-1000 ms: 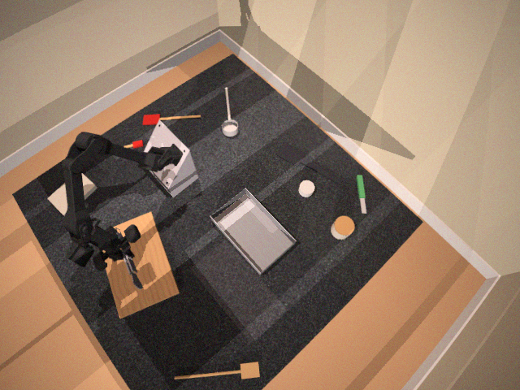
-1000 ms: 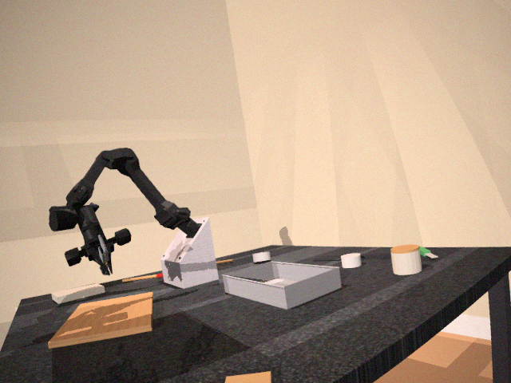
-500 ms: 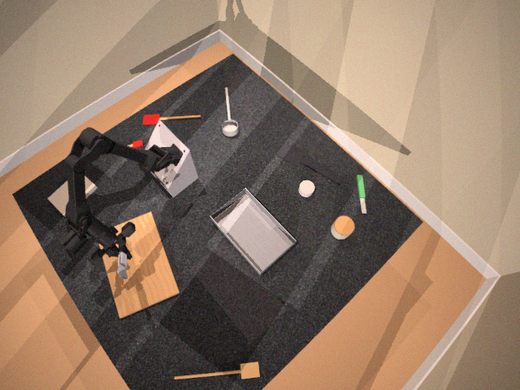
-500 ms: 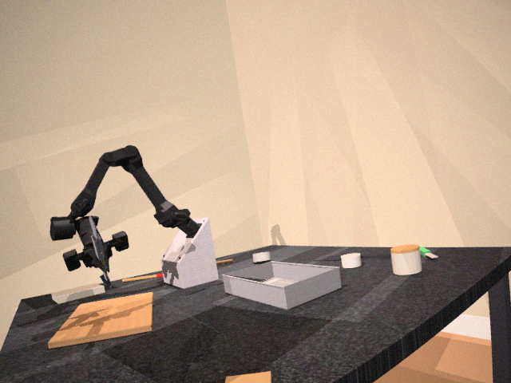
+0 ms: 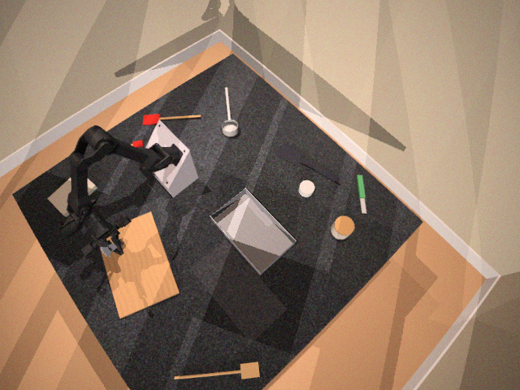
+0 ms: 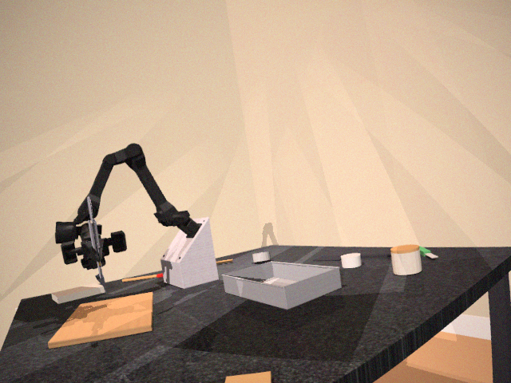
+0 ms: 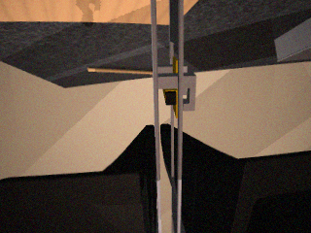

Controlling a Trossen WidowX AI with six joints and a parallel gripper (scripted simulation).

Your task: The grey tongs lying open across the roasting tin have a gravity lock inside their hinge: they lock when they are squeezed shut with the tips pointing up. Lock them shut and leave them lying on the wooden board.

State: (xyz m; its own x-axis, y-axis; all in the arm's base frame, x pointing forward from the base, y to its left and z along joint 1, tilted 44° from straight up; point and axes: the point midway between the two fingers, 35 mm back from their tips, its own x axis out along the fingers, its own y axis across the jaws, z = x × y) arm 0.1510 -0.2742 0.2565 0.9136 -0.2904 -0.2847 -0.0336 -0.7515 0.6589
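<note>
Now: the yellow lock piece 5 cm behind my gripper tip and 2 cm below it. From my gripper tip the other things lie so: wooden board: 16 cm below, 1 cm behind; then white block: 45 cm behind, 15 cm below, 4 cm to the right; then grey roasting tin: 43 cm to the left, 21 cm ahead, 14 cm below.
</note>
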